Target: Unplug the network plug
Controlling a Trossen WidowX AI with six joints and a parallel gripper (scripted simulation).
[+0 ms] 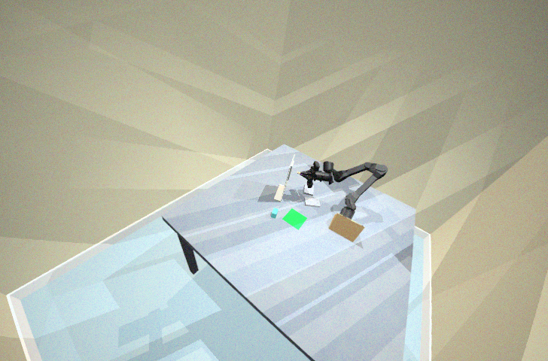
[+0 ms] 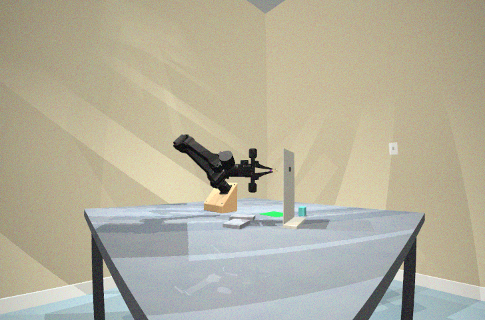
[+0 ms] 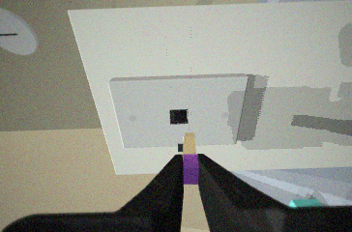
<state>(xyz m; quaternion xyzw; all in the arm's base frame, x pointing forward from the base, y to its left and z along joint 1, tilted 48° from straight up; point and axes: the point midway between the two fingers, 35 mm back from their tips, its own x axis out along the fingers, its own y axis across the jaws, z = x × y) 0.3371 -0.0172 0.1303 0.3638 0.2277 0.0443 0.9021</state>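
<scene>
My gripper tip is 90 mm past the green marked square, 180 mm to the right of it and 220 mm above it. Also, from my gripper tip: grey upright panel (80 mm ahead, 20 mm to the left, 80 mm below); then purple plug (right at my gripper tip).
</scene>
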